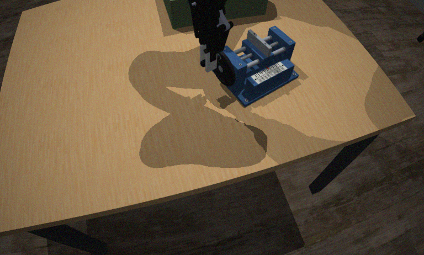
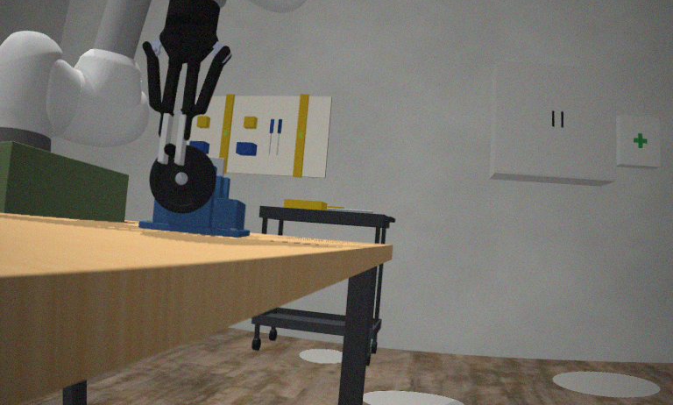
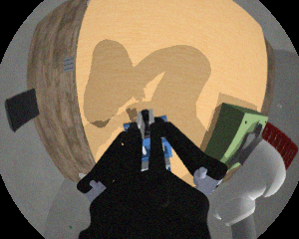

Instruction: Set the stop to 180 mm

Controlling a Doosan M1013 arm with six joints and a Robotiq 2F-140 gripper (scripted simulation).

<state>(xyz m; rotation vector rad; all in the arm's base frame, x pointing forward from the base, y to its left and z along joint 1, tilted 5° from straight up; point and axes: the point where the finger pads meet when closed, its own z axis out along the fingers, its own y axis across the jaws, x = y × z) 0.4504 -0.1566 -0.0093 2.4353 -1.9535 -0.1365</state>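
Now: the handwheel 2 cm to the left of my hand and 2 cm below it. Also, from my hand: stop plate 15 cm to the left, 3 cm below, 1 cm behind.
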